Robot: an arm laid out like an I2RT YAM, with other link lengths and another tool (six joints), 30 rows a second.
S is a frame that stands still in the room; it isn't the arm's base.
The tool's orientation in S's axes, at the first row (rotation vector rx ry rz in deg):
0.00, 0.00, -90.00
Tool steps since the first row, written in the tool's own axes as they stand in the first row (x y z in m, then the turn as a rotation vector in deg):
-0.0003, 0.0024, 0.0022, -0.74, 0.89, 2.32
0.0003, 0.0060, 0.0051, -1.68, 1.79, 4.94
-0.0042, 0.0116, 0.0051, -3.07, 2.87, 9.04
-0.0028, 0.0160, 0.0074, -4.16, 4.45, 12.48
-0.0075, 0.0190, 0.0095, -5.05, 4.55, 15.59
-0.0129, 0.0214, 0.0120, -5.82, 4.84, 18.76
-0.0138, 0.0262, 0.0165, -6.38, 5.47, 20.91
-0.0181, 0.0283, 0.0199, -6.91, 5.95, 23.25
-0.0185, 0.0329, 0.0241, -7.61, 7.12, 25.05
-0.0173, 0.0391, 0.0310, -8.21, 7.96, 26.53
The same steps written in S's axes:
0.0024, 0.0003, 0.0022, 0.89, 0.74, 2.32
0.0060, -0.0003, 0.0051, 1.79, 1.68, 4.94
0.0116, 0.0042, 0.0051, 2.87, 3.07, 9.04
0.0160, 0.0028, 0.0074, 4.45, 4.16, 12.48
0.0190, 0.0075, 0.0095, 4.55, 5.05, 15.59
0.0214, 0.0129, 0.0120, 4.84, 5.82, 18.76
0.0262, 0.0138, 0.0165, 5.47, 6.38, 20.91
0.0283, 0.0181, 0.0199, 5.95, 6.91, 23.25
0.0329, 0.0185, 0.0241, 7.12, 7.61, 25.05
0.0391, 0.0173, 0.0310, 7.96, 8.21, 26.53

